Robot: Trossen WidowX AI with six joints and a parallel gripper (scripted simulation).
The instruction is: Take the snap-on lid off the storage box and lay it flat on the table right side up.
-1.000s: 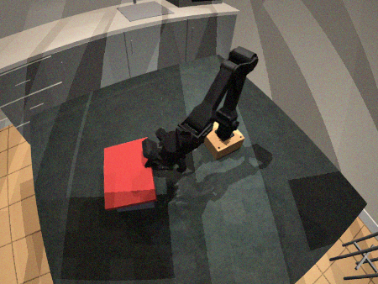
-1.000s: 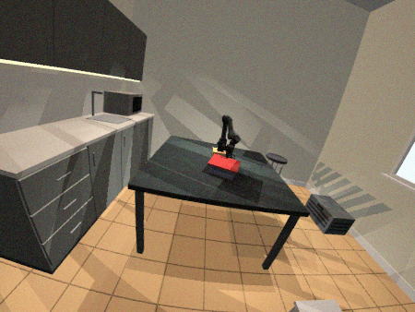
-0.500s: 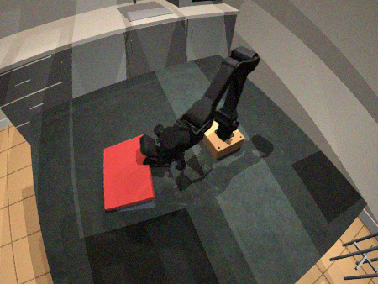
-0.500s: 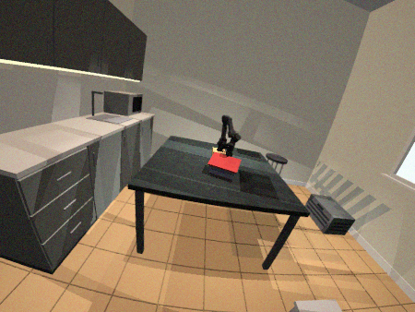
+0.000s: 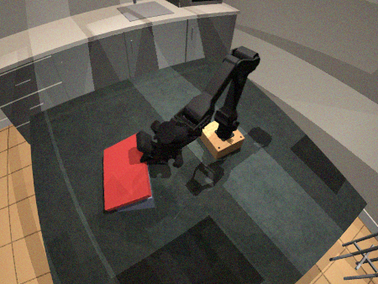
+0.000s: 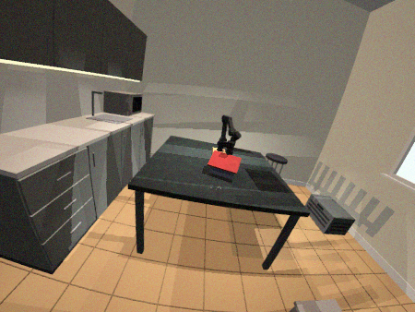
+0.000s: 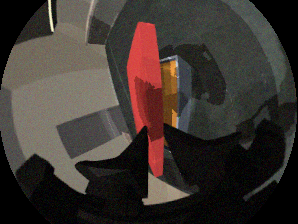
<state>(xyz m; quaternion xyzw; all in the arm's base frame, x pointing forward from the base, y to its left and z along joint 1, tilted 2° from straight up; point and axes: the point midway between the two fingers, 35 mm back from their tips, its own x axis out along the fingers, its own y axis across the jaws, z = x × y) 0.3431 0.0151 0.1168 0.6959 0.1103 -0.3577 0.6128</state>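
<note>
My gripper tip is 70 mm short of the lid, 30 mm above it and 20 mm to the left of it. Round my gripper tip: storage box: 100 mm below, 60 mm ahead, 20 mm to the right.
</note>
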